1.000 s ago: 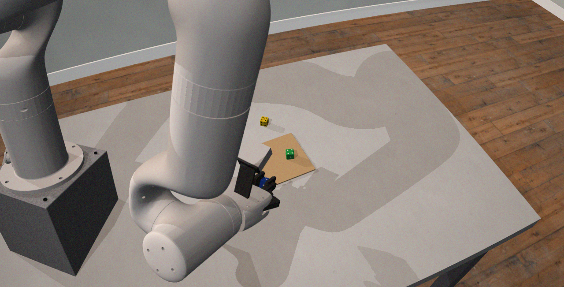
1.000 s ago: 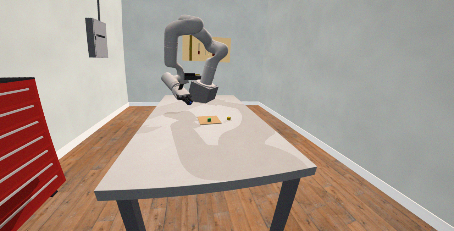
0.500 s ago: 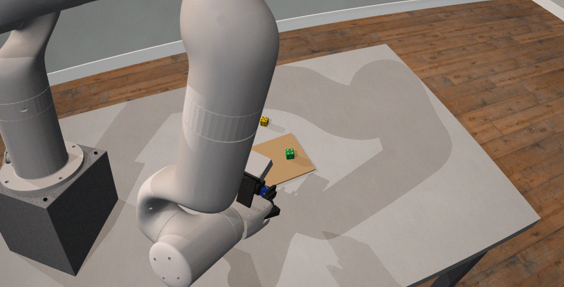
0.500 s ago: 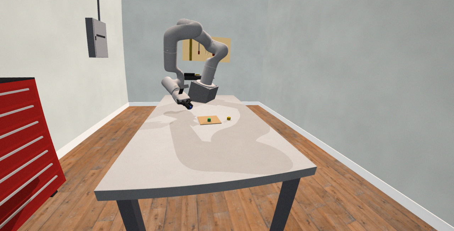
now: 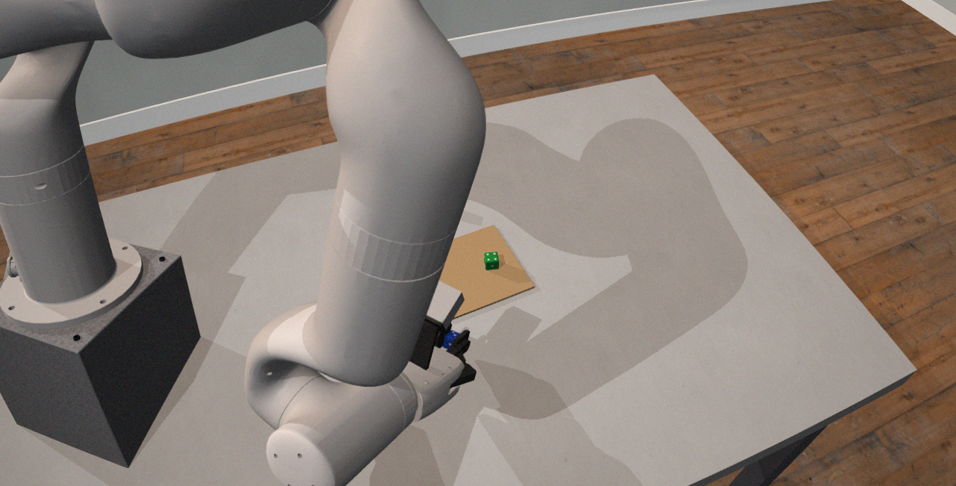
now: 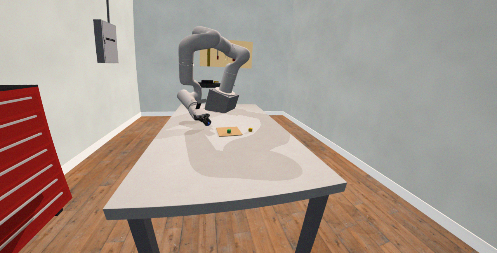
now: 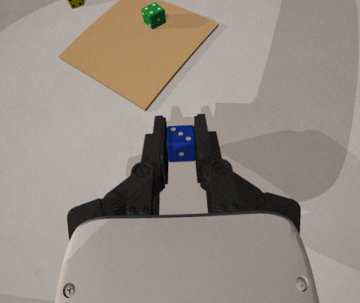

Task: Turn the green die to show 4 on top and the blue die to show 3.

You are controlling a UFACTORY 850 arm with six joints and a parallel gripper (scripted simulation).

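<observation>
Now: the blue die 1 cm to the left of my hand, 1 cm below it and 1 cm ahead of it. From my hand the other things lie so: tan mat 14 cm to the left, 6 cm ahead, 4 cm below; then yellow die 28 cm to the left, 5 cm ahead, 3 cm below; then green die 14 cm to the left, 9 cm ahead, 3 cm below.
</observation>
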